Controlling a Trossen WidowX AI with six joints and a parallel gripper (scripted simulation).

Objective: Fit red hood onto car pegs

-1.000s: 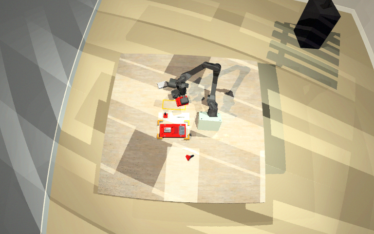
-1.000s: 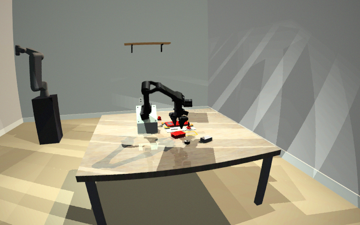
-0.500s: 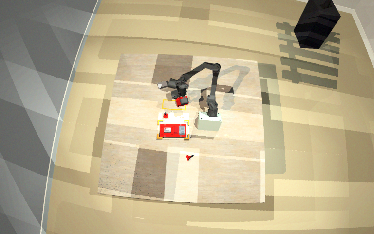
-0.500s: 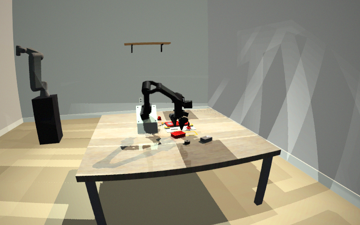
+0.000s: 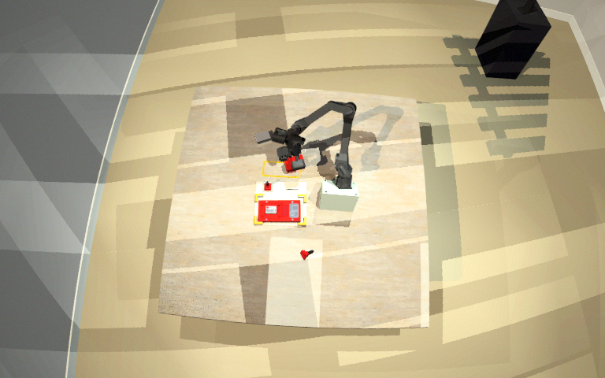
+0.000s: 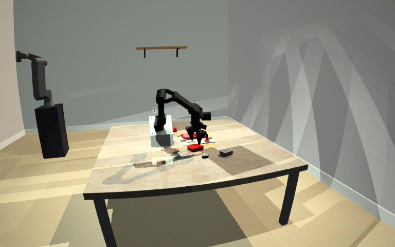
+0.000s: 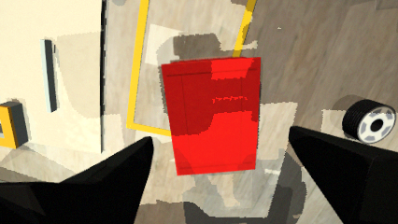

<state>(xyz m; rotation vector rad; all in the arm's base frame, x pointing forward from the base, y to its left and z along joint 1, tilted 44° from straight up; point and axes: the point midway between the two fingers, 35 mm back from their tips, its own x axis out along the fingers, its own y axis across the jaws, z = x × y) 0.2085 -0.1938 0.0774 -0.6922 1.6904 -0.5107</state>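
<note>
Right now my gripper tip is 4 cm above the red hood. Round my gripper tip: small wheel (15 cm to the right, 4 cm below, 1 cm ahead); then engine block (26 cm to the left, 13 cm ahead, 3 cm below).
</note>
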